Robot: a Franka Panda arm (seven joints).
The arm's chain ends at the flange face. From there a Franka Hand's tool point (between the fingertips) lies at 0.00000 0.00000 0.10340 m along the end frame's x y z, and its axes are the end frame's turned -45 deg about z.
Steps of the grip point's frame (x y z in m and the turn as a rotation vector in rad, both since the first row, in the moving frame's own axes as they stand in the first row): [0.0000 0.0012 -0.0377 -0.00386 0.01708 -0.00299]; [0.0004 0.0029 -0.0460 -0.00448 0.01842 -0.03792]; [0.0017 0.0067 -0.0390 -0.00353 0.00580 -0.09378]
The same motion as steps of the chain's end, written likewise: [-0.0007 0.0018 -0.0377 0.00935 0.01481 -0.00299]; [0.0007 0.0028 -0.0460 0.00986 0.01619 -0.03792]; [0.0053 0.0037 -0.0390 0.00161 0.00660 -0.09378]
